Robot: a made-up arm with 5 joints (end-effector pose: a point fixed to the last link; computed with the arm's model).
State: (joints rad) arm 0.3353 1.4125 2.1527 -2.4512 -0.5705
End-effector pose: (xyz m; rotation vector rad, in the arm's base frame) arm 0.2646 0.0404 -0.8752 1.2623 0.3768 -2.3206
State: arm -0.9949 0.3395 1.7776 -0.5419 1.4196
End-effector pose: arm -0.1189 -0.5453 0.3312 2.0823 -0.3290 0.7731
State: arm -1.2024 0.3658 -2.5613 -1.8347 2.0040
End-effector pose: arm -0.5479 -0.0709 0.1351 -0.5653 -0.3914 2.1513
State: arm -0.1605 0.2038 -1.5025 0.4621 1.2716
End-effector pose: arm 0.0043 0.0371 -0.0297 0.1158 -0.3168 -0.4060
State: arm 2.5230 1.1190 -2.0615 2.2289 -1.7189
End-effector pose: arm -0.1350 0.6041 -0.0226 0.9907 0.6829 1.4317
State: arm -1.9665 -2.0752 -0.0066 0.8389 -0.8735
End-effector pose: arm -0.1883 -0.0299 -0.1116 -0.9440 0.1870 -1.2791
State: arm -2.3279 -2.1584 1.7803 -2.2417 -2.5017
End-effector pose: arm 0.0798 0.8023 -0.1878 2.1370 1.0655 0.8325
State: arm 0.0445 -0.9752 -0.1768 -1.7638 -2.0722
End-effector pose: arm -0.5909 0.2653 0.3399 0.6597 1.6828 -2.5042
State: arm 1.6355 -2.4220 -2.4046 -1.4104 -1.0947
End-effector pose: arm 0.8105 -0.0837 -0.0547 -0.1006 -0.9513 0.7337
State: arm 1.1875 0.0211 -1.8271 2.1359 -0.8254
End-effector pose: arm -0.1544 -0.1993 -0.3992 -1.2813 1.1493 2.1979
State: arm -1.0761 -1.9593 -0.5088 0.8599 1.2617
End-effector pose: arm -0.0027 0.0329 0.0539 -1.9172 1.3572 -0.5168
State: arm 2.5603 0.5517 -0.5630 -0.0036 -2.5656
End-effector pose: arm 0.0455 -0.1196 0.4323 -0.5797 0.5338 -0.1579
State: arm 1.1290 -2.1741 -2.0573 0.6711 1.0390
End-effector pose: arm 0.1278 0.0154 -0.0542 0.3675 2.3429 -0.2179
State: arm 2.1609 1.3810 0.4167 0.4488 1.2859
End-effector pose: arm 0.3757 0.1920 0.0710 0.1965 0.4825 -1.7305
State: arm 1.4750 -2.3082 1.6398 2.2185 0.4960
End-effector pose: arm 0.0516 -0.3368 0.2013 1.8685 -1.1533 0.8580
